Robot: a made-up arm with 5 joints.
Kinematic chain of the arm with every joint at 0, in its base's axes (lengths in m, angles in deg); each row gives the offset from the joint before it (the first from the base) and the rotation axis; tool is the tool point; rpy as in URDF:
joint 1: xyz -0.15 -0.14 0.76 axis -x
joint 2: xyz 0.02 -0.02 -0.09 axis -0.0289 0 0.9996
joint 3: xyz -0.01 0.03 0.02 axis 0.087 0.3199 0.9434
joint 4: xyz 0.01 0 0.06 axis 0.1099 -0.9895 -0.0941
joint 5: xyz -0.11 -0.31 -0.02 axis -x
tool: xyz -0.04 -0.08 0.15 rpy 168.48 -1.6 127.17
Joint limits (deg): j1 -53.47..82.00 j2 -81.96..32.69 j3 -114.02..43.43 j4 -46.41..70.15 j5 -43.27..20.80
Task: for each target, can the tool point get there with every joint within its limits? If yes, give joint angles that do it. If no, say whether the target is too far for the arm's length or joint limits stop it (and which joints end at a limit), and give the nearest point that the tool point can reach.
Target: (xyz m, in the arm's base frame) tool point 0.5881 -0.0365 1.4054
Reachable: no: too far | nearest point 0.2268 -0.1081 1.0888 | short by 0.486 m
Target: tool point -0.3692 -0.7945 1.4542
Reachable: no: too far | nearest point -0.2726 -0.4742 1.1144 | short by 0.477 m
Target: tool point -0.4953 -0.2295 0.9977
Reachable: yes | joints 47.08 -45.23 4.36 -3.27 -15.60
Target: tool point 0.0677 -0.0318 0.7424
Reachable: no: joint limits stop it (at a limit: joint 1, joint 2, joint 3, joint 4, joint 5) | nearest point 0.2127 0.0142 0.7834 | short by 0.158 m
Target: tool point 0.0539 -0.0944 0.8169
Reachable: no: joint limits stop it (at a limit: joint 2, joint 3, joint 5) | nearest point 0.2014 -0.0322 0.8945 | short by 0.178 m
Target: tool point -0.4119 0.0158 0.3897
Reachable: yes | joints 71.61 -39.41 -95.87 -36.71 -21.97
